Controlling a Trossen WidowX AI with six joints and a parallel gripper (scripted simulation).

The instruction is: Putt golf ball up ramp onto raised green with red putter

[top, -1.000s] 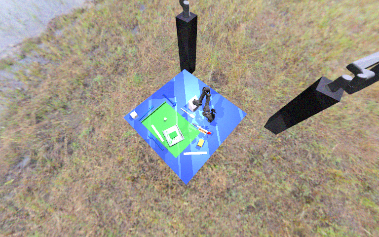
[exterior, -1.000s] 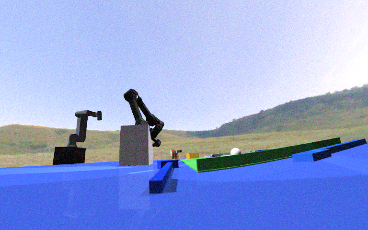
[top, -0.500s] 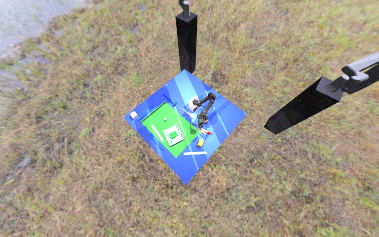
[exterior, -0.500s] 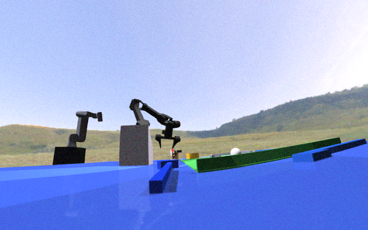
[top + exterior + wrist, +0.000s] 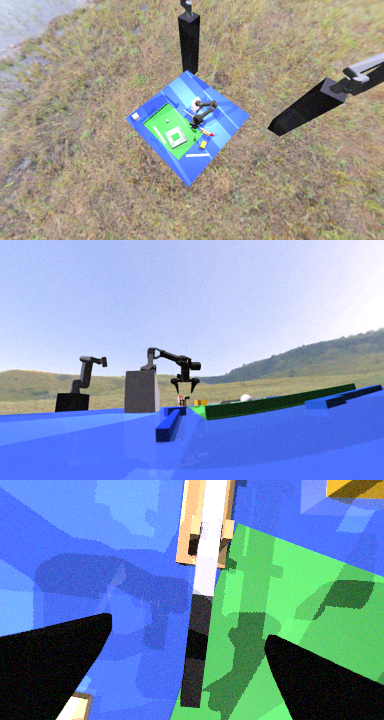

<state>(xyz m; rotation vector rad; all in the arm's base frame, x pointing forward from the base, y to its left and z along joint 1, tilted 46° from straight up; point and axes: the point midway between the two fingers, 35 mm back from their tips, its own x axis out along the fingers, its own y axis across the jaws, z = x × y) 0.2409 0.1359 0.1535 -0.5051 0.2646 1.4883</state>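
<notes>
Now: gripper tip 1 cm past the red putter, 9 cm to the right of it and 3 cm above it. Also, from my gripper tip: green mat (24 cm ahead, 28 cm to the right, 9 cm below); yellow block (15 cm ahead, 20 cm to the left, 7 cm below); white golf ball (19 cm ahead, 41 cm to the right, 7 cm below).
</notes>
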